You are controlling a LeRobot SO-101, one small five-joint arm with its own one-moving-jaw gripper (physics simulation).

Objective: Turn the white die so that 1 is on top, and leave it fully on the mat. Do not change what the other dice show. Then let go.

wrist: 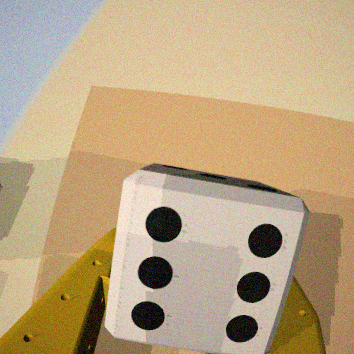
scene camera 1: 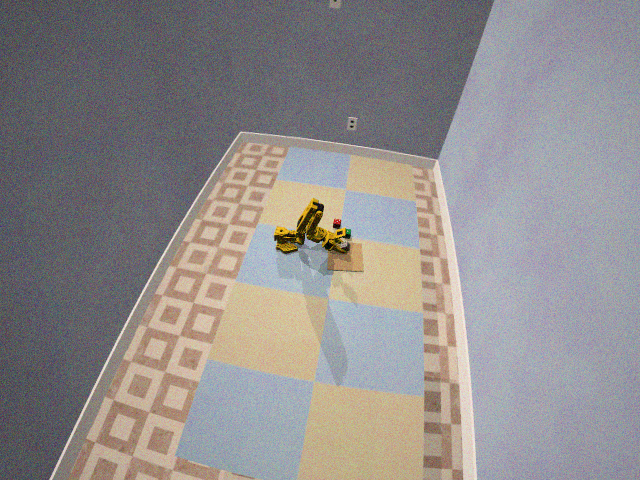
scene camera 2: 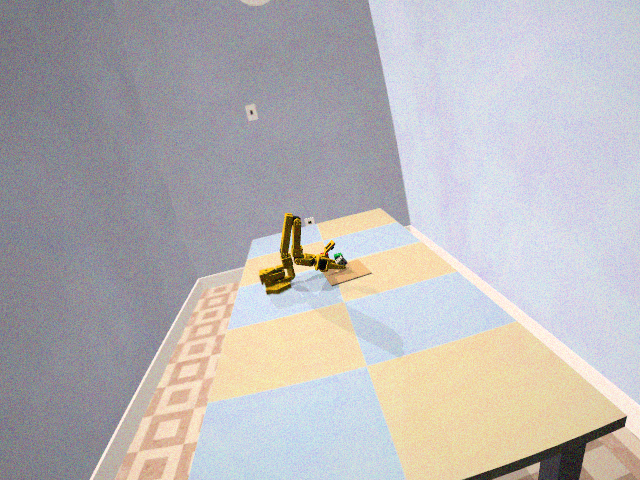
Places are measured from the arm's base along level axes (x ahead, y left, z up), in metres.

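Pixels of known places: hand at its tool point: (wrist: 132, 244) (scene camera 1: 345, 245) (scene camera 2: 341, 264); arm's base at its link origin: (scene camera 1: 292, 244) (scene camera 2: 284, 285).
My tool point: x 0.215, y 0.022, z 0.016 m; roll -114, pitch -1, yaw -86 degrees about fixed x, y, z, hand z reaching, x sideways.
Observation:
Ahead of a thing's pixels: the offset from my tool point to its top centre.
The white die @[dy -0.015, dx -0.001, dz +0.034 m] (scene camera 1: 344, 243) (scene camera 2: 340, 261) (wrist: 200, 260) is between the jaws of my yellow gripper (scene camera 1: 342, 245) (scene camera 2: 338, 262) (wrist: 204, 272), which is shut on it. In the wrist view its six-pip face is turned to the camera, and a dark side face with foreshortened pips shows along its far edge. The brown mat @[dy -0.042, dx +0.003, dz -0.012 m] (scene camera 1: 346, 264) (scene camera 2: 356, 273) (wrist: 200, 125) lies under and beyond the die. The arm reaches in low over the mat's back left part. Whether the die touches the mat is too small to tell.
A green die @[dy +0.068, dx -0.002, dz +0.014 m] (scene camera 1: 348, 232) (scene camera 2: 338, 255) stands behind the mat, close behind the gripper. A red die @[dy +0.115, dx -0.050, dz +0.014 m] (scene camera 1: 337, 222) stands farther back; in the second scene view the arm mostly hides it. The arm's base (scene camera 1: 285, 240) (scene camera 2: 275, 281) is to the left on the checkered table.

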